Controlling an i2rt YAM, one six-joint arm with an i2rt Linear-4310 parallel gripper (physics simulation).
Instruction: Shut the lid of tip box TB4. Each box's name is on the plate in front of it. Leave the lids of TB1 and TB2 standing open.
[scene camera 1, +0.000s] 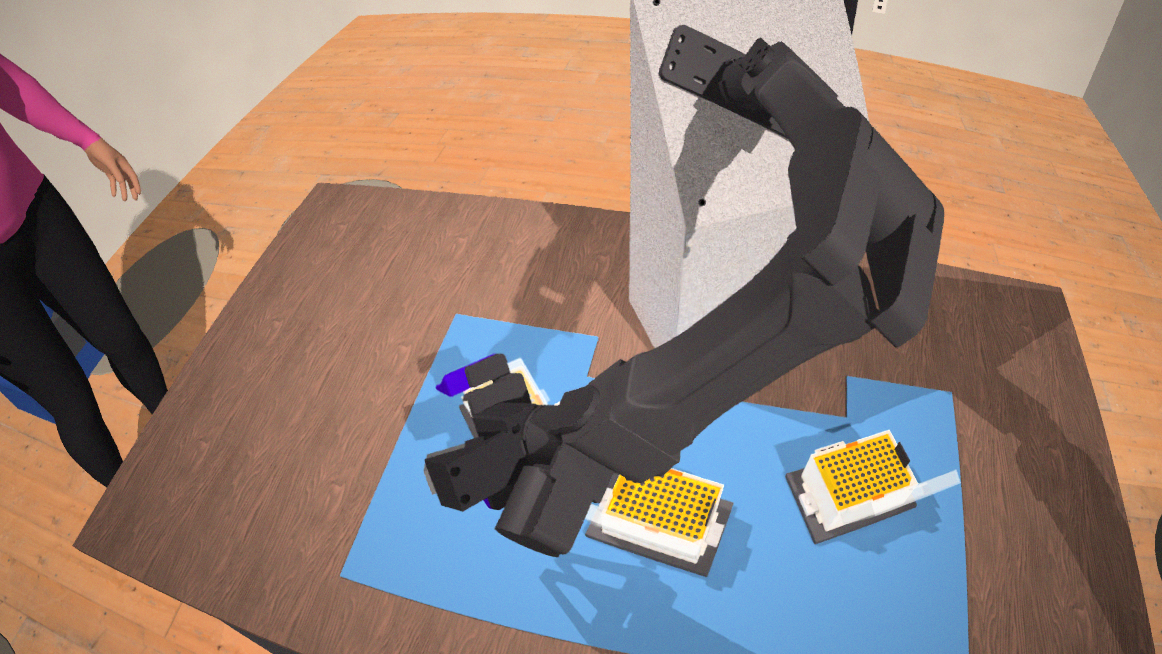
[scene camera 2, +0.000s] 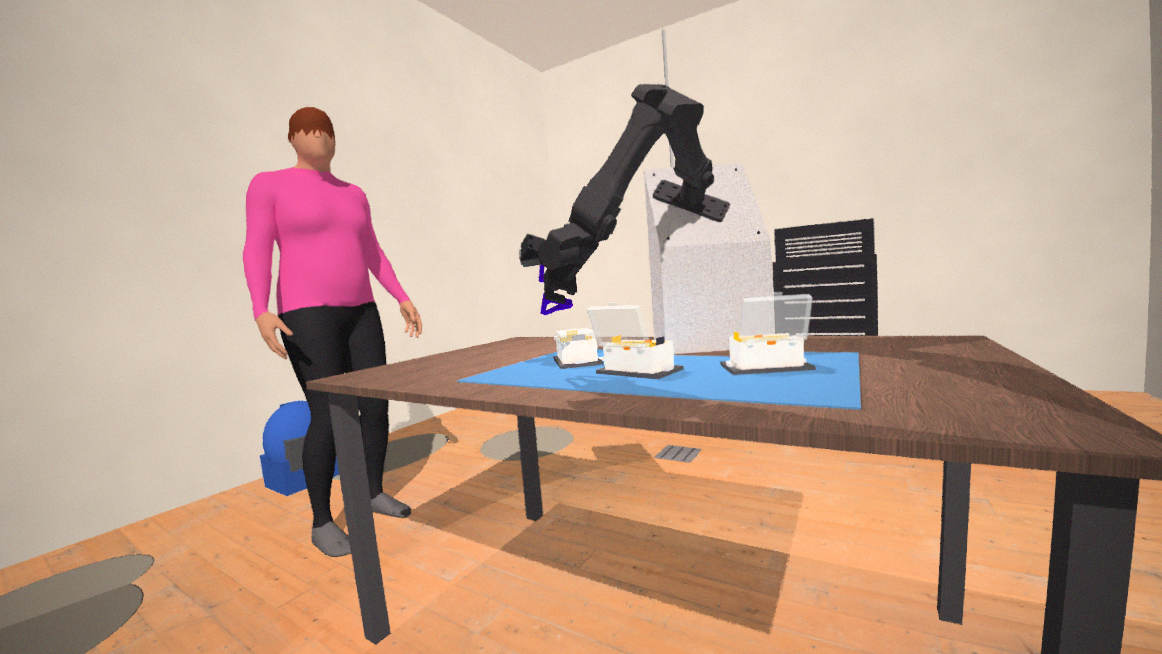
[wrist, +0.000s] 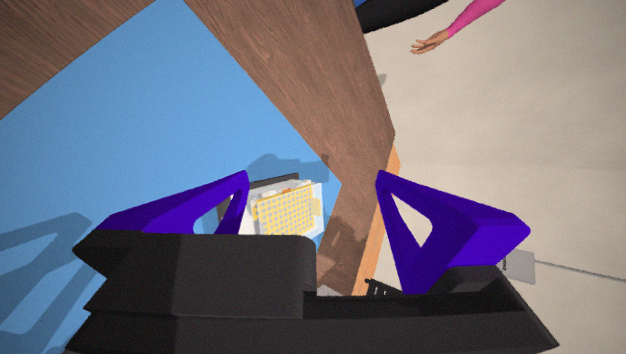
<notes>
In view: the gripper (scene camera 1: 455, 428), a blue mat (scene camera 1: 904, 577) and a tip box TB4 (scene camera 1: 467, 415).
The gripper is seen too in scene camera 2 (scene camera 2: 542, 297) and in the wrist view (wrist: 312, 177). The blue mat is seen too in the wrist view (wrist: 157, 107). The tip box TB4 shows as well in the wrist view (wrist: 258, 189).
</notes>
